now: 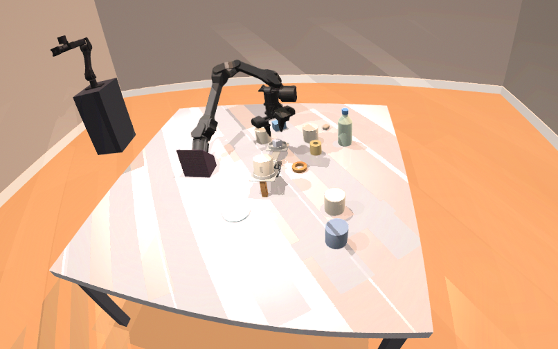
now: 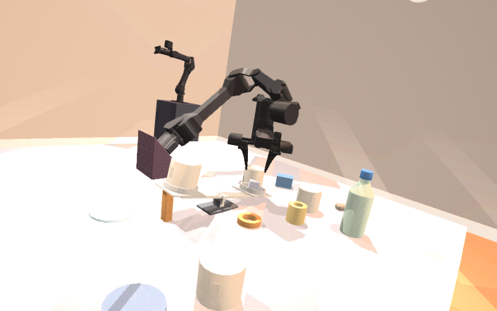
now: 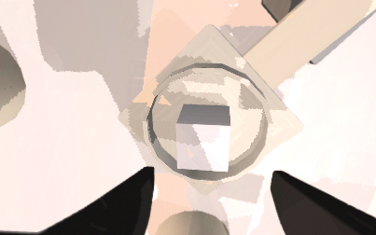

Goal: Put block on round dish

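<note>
My gripper tip is now 5 cm above the grey block. Round my gripper tip: blue block 20 cm to the left, 7 cm below; then yellow cylinder 17 cm ahead, 3 cm to the right, 6 cm below; then brown pebble 23 cm ahead, 18 cm to the left, 8 cm below.
</note>
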